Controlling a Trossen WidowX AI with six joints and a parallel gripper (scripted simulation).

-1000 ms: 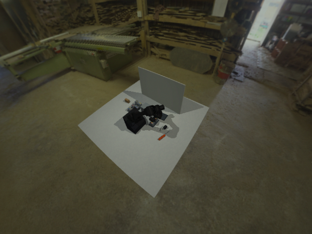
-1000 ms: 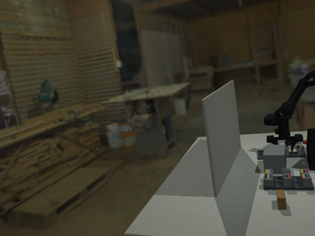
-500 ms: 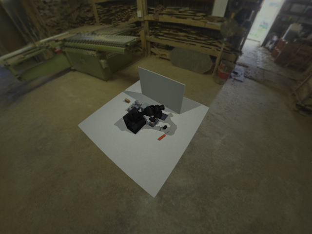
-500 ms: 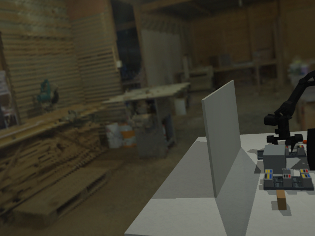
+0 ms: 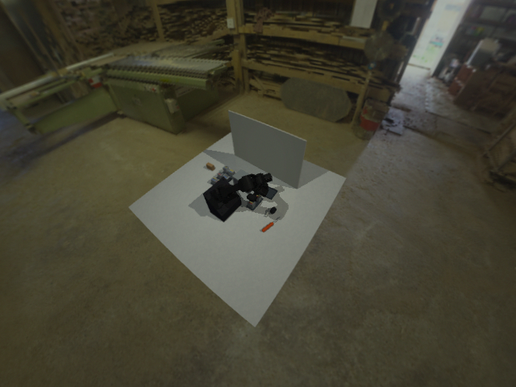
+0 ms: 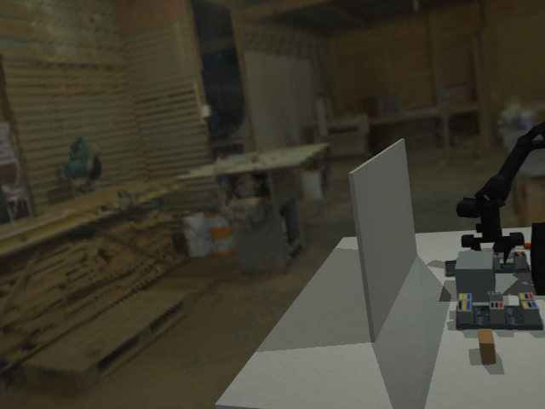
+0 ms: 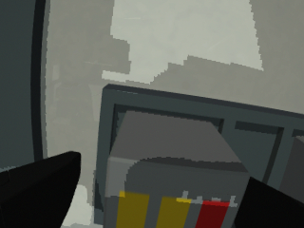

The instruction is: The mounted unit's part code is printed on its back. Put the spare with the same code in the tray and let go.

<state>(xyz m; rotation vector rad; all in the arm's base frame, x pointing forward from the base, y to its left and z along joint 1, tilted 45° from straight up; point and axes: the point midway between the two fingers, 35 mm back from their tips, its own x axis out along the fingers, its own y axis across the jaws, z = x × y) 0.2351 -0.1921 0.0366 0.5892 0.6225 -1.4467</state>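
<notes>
The grey spare is 2 cm above my gripper tip. Round my gripper tip: dark holder 4 cm behind, 1 cm below; dark grey tray 11 cm ahead, 1 cm to the right, 1 cm below; mounted unit 5 cm ahead, 19 cm to the left, 3 cm above.
</notes>
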